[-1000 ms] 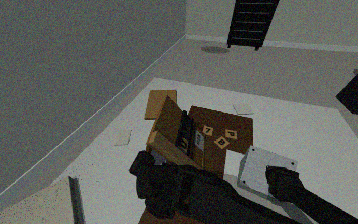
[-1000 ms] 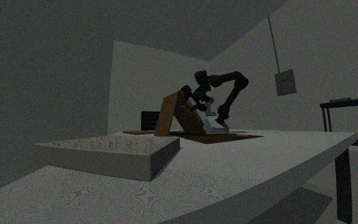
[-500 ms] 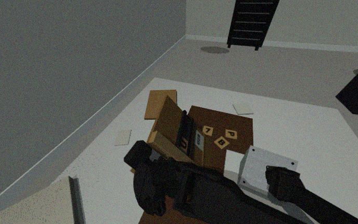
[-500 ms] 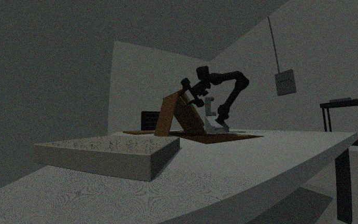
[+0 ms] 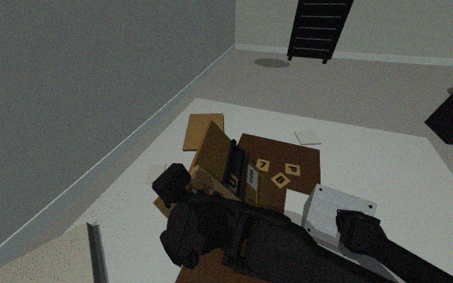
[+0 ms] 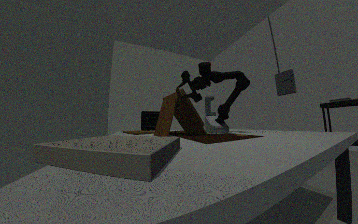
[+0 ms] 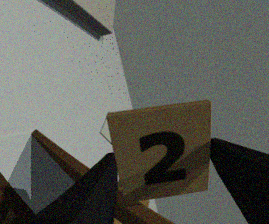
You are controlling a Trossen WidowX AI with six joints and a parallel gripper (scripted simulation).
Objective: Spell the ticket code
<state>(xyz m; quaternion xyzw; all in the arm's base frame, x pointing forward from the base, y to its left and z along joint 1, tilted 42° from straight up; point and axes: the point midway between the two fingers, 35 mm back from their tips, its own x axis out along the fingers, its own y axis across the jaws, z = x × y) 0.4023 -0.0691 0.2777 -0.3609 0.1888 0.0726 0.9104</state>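
The white ticket lies 18 cm behind my gripper tip, 22 cm to the right of it and 16 cm below it. Round my gripper tip: brown mat: 27 cm behind, 15 cm to the right, 25 cm below; flat tan panel: 11 cm ahead, 53 cm to the right, 24 cm below.
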